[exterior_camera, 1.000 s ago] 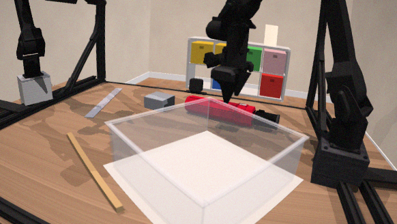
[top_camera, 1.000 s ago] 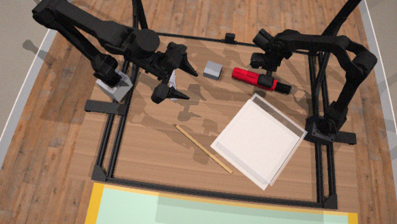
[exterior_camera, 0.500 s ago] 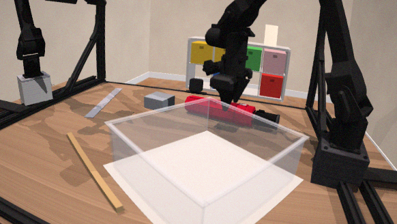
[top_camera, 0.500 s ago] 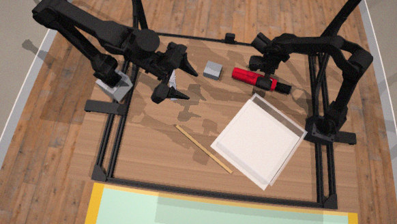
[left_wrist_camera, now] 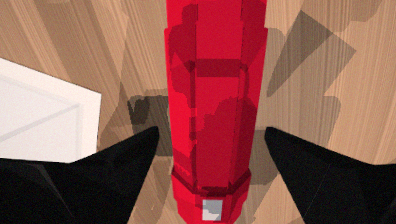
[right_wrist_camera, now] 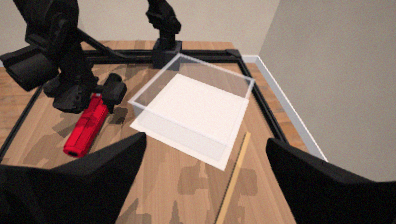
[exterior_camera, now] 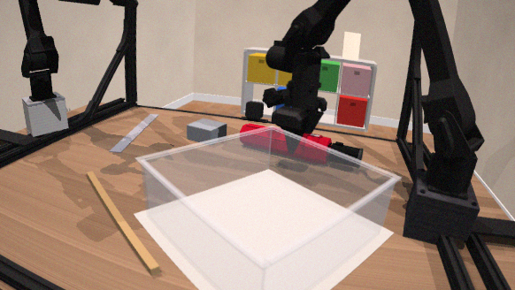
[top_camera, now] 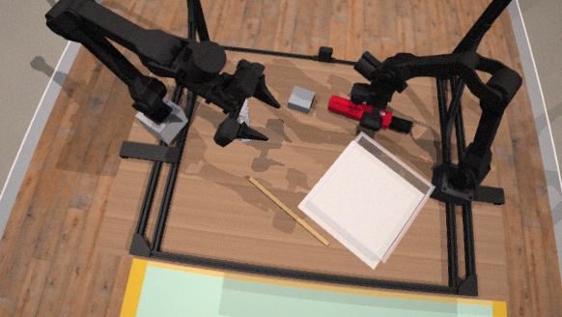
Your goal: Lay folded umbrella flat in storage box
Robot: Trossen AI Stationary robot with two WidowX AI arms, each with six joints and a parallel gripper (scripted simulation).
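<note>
Right now the folded umbrella is 3 cm below my left hand. The rest, counted from my left hand: wooden stick (36 cm ahead, 19 cm to the right, 5 cm below); grey block (1 cm behind, 23 cm to the right, 4 cm below); storage box (28 cm ahead, 2 cm to the left, 1 cm below).
</note>
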